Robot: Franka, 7 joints.
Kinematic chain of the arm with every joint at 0, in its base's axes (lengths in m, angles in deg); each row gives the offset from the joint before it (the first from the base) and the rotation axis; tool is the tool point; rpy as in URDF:
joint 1: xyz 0 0 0.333 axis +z
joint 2: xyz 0 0 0 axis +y
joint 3: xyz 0 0 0.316 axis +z
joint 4: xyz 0.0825 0 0 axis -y
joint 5: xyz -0.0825 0 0.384 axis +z
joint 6: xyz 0 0 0 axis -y
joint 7: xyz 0.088 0 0 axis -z
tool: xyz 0 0 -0.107 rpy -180 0 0
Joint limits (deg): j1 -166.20..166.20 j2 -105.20..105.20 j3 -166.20..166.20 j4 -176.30..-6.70 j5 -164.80..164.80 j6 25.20..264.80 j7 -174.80..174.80
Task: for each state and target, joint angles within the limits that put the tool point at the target. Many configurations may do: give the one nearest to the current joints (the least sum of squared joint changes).
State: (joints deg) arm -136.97 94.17 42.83 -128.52 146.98 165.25 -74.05
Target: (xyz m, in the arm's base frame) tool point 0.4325 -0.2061 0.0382
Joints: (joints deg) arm -113.19 105.20 61.74 -120.78 147.36 155.67 -74.05
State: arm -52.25 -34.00 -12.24 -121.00 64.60 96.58 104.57
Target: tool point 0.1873 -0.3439 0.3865
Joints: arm -56.67 -17.48 -17.05 -145.99 59.35 96.56 104.57
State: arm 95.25 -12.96 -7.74 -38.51 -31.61 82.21 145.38
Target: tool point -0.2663 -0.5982 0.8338
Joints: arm 61.57 -63.45 -3.18 -10.54 -31.81 105.57 145.38
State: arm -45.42 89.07 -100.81 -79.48 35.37 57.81 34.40
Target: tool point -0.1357 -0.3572 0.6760
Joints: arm -43.21 75.76 -136.61 -96.77 22.47 50.47 34.40
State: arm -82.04 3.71 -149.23 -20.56 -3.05 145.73 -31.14
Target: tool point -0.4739 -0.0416 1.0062
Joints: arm -51.92 -1.45 -121.30 -55.45 -2.99 140.20 -31.14
